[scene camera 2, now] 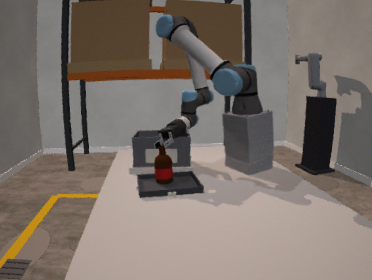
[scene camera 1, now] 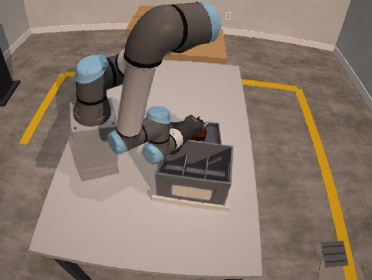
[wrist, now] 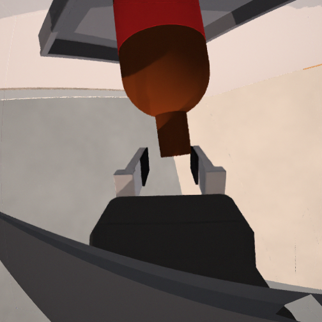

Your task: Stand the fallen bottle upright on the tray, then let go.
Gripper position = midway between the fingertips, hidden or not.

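Shallow dark tray [scene camera 2: 186, 182]. Grey divided crate [scene camera 1: 201, 171], also [scene camera 2: 144, 153] and [wrist: 54, 271]. Brown bottle [wrist: 163, 60]. My gripper [wrist: 169, 158].
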